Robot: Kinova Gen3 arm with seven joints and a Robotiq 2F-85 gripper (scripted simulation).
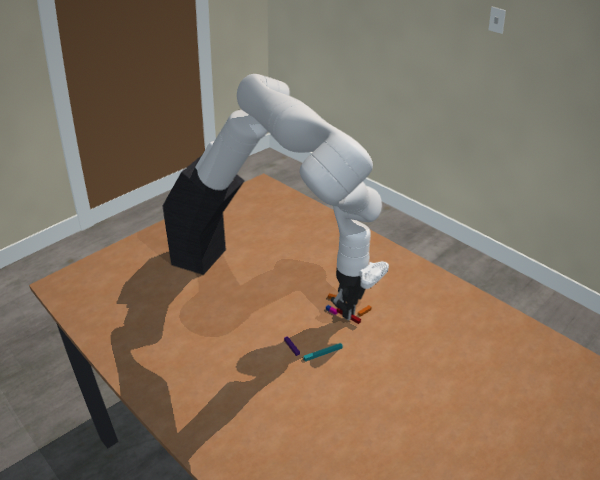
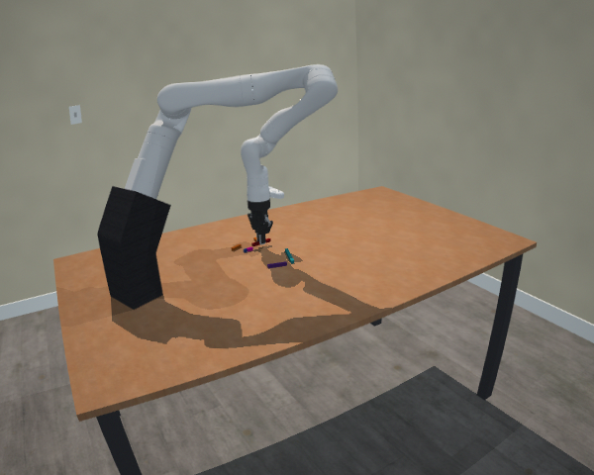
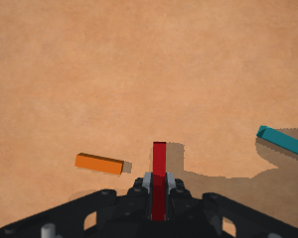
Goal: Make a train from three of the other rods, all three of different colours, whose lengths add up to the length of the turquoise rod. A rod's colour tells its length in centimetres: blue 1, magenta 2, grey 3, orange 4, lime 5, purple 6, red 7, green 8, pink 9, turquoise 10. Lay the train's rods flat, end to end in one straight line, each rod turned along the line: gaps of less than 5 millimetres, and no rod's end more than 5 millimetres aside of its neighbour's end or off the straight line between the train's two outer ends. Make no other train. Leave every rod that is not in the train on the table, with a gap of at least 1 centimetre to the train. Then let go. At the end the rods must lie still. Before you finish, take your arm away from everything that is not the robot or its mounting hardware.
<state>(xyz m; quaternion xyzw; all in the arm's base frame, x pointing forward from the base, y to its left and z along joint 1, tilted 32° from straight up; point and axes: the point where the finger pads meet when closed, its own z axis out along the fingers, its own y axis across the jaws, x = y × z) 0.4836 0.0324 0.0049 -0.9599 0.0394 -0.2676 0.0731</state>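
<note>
Now: the magenta rod 5 cm behind my hand and 3 cm below it. Also, from my hand: turquoise rod (2 cm ahead, 13 cm to the right, 3 cm below); red rod (1 cm below); blue rod (6 cm behind, 3 cm below).
</note>
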